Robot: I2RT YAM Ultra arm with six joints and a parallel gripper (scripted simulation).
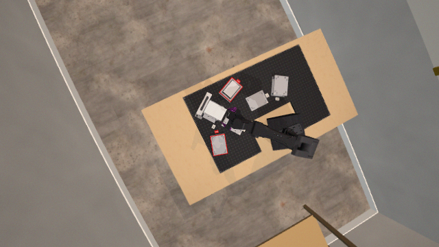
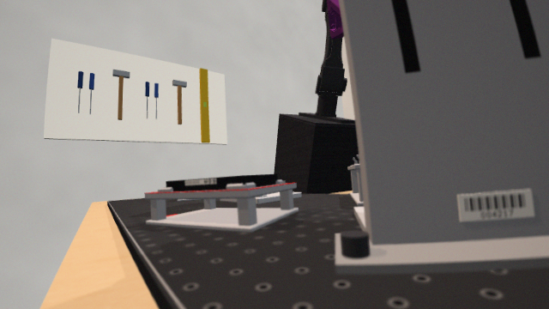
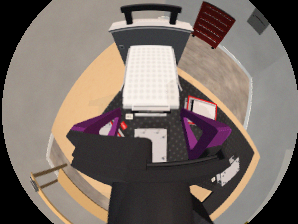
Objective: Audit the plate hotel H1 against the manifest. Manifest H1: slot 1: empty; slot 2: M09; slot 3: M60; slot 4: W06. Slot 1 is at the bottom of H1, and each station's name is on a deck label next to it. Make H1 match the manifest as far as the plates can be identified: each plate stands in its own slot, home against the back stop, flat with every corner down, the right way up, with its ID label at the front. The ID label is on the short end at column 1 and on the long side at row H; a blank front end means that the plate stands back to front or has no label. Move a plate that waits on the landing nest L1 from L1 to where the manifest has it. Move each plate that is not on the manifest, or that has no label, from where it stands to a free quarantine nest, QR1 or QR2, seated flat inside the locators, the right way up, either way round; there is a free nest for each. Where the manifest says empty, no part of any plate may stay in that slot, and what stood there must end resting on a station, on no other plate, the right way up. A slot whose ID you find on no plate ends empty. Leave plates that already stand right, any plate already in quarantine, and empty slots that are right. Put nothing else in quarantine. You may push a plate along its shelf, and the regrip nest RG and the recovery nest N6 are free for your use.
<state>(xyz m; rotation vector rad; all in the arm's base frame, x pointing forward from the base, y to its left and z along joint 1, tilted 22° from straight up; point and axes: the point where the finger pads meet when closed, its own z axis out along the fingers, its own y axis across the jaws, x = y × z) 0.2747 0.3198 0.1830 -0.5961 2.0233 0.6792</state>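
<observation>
Right now the white well plate is 60 mm ahead of my hand and 50 mm to the left of it. Round my hand: plate hotel H1 (120 mm ahead, 110 mm below, 100 mm to the left); then red-rimmed nest (220 mm below, 200 mm behind, 110 mm to the left); then black-sided plate (210 mm below, 180 mm ahead, 160 mm to the right).
</observation>
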